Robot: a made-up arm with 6 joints. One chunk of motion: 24 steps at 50 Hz.
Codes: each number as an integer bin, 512 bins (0 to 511) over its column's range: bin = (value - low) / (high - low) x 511, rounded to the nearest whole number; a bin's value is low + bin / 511 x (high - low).
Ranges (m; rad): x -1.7..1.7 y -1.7..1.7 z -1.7..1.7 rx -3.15..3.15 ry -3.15..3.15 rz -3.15..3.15
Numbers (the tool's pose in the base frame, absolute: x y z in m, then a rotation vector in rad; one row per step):
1: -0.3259 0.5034 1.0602 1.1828 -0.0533 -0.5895
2: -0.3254 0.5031 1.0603 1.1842 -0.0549 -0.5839
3: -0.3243 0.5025 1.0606 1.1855 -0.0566 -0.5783
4: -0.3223 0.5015 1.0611 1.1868 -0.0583 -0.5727
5: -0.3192 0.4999 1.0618 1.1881 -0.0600 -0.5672
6: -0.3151 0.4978 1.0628 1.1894 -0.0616 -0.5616
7: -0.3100 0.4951 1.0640 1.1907 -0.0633 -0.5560
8: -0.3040 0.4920 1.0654 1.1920 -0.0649 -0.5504
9: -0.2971 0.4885 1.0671 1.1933 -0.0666 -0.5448
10: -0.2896 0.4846 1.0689 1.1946 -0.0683 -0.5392
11: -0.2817 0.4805 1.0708 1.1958 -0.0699 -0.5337
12: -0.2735 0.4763 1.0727 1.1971 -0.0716 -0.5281
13: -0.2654 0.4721 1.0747 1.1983 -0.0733 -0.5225
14: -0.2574 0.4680 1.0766 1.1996 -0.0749 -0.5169
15: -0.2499 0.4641 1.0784 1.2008 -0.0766 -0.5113
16: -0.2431 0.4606 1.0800 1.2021 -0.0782 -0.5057
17: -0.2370 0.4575 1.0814 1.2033 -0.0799 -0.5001
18: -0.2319 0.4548 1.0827 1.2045 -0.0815 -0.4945
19: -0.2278 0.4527 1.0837 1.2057 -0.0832 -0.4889
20: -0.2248 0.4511 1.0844 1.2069 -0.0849 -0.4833
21: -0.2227 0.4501 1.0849 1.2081 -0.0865 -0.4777
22: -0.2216 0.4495 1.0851 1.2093 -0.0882 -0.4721
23: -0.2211 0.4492 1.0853 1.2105 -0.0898 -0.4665
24: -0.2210 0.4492 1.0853 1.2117 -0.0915 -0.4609
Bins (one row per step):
1: 207 331 415 351 251 208
2: 207 331 415 352 251 208
3: 207 331 415 352 251 209
4: 207 331 415 352 251 209
5: 208 331 415 352 251 209
6: 208 330 415 352 251 210
7: 209 330 415 352 250 210
8: 210 329 416 352 250 211
9: 211 329 416 352 250 211
10: 212 328 416 352 250 212
11: 213 328 416 352 250 212
12: 214 327 417 353 250 213
13: 216 326 417 353 250 213
14: 217 326 417 353 249 214
15: 218 325 418 353 249 214
16: 219 325 418 353 249 214
17: 220 324 418 353 249 215
18: 221 324 418 353 249 215
19: 221 324 418 353 249 216
20: 222 323 418 353 249 216
21: 222 323 419 353 248 217
22: 222 323 419 354 248 217
23: 222 323 419 354 248 218
24: 222 323 419 354 248 218

